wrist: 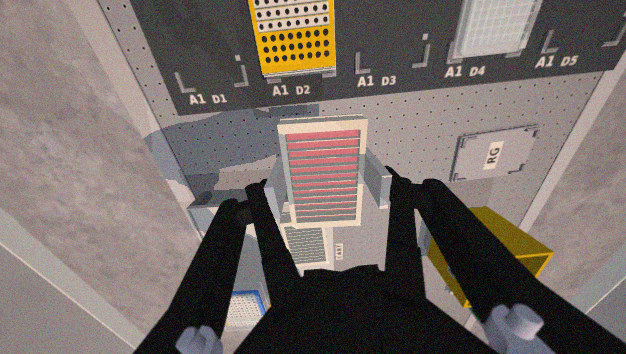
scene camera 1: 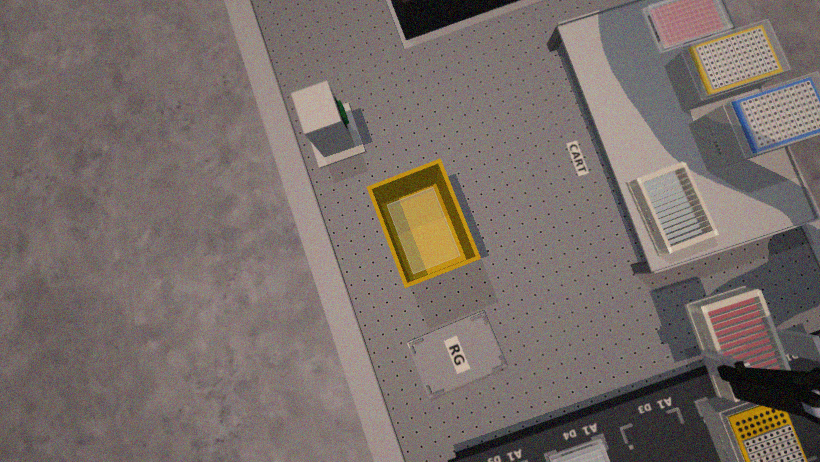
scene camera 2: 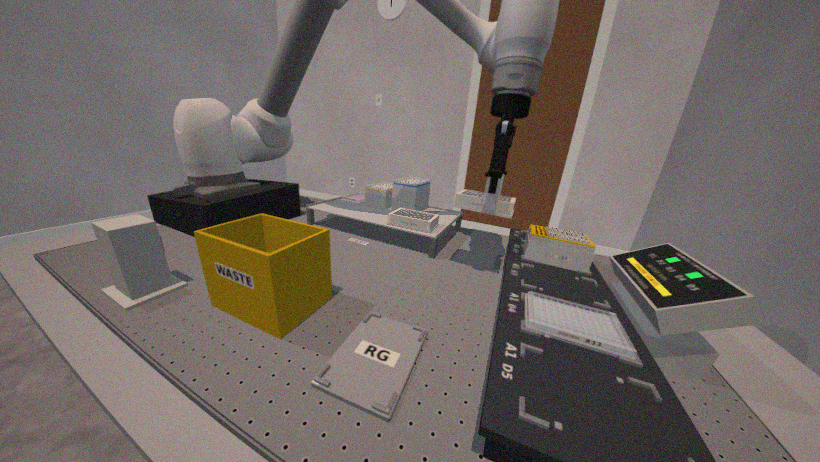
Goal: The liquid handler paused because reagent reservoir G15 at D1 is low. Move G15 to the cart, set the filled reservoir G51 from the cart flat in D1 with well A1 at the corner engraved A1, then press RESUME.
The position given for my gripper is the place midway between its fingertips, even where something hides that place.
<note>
My gripper [scene camera 1: 739,350] holds a red-troughed reservoir [scene camera 1: 736,323]; nothing else touches it. A grey-troughed reservoir [scene camera 1: 670,205] rests on a cart [scene camera 2: 361,212]. I also see an RG plate [wrist: 502,152] and a yellow waste bin [scene camera 2: 272,273].
The red-troughed reservoir also shows in the wrist view [wrist: 323,157] and in scene camera 2 [scene camera 2: 470,200]. My gripper also shows in the wrist view [wrist: 323,164] and in scene camera 2 [scene camera 2: 490,205]. The yellow waste bin shows as well in the wrist view [wrist: 534,255].
</note>
